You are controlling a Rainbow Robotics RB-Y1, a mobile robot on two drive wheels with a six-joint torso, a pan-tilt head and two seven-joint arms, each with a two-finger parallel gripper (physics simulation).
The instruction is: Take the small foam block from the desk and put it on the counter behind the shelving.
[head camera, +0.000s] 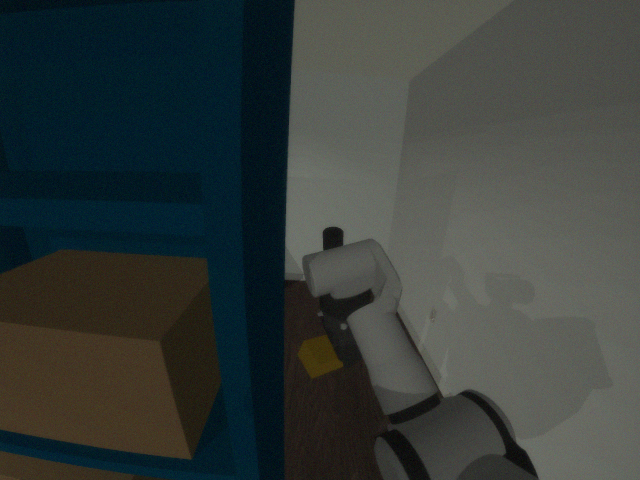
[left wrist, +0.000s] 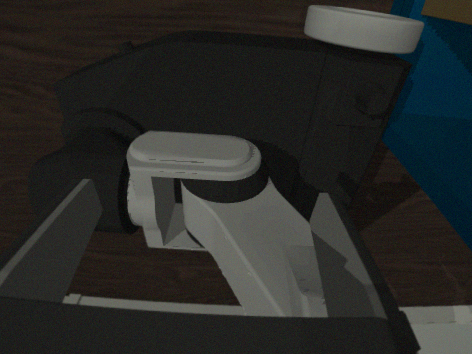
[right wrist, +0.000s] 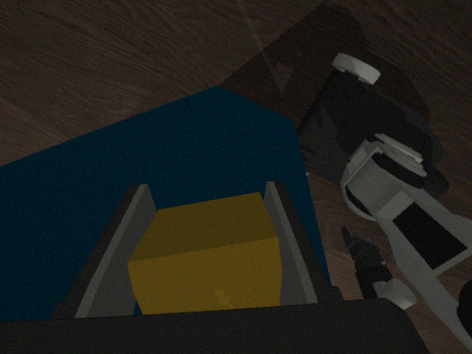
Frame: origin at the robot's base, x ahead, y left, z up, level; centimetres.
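Seen in the pictures: left gripper, fingertip midpoint: (left wrist: 205, 201) (right wrist: 355, 233); right gripper, fingertip midpoint: (head camera: 341, 352) (right wrist: 209, 195); robot's base, origin of the base link: (right wrist: 316, 118).
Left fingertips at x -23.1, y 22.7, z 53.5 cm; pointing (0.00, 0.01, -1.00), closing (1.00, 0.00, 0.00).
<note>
Pixels of each thing's top centre, then the offset from my left fingertips to it. "pt": a spot on its surface instead. Level surfaces: height alone.
- yellow foam block, middle of its top: (head camera: 326, 340) dx +51.3, dy -27.4, dz +61.4 cm
- shelving's blue side panel, surface spot: (right wrist: 190, 145) pt dx +63.9, dy -16.0, dz +23.1 cm
- large brown box, middle of its top: (head camera: 94, 280) dx +49.0, dy +18.4, dz +72.6 cm
- Dark wooden floor, its level: dz -53.5 cm
The yellow foam block (head camera: 319, 356) (right wrist: 207, 250) is between the fingers of my right gripper (right wrist: 209, 195), which is shut on it and holds it up above the floor. In the head camera it shows just right of the blue shelving (head camera: 264, 206), and in the right wrist view the shelving's blue side panel (right wrist: 190, 145) lies behind it. My left gripper (left wrist: 205, 201) is open, its fingers wide apart, with the robot's own base and torso beyond them. The desk and the counter do not show in the head camera.
A large brown box (head camera: 82, 382) stands on a shelf at the left of the head camera. A pale wall (head camera: 537, 206) runs along the right, close to the right arm. Dark wooden floor (head camera: 320, 428) lies between wall and shelving. Blue shelving (left wrist: 435, 115) also shows near the base.
</note>
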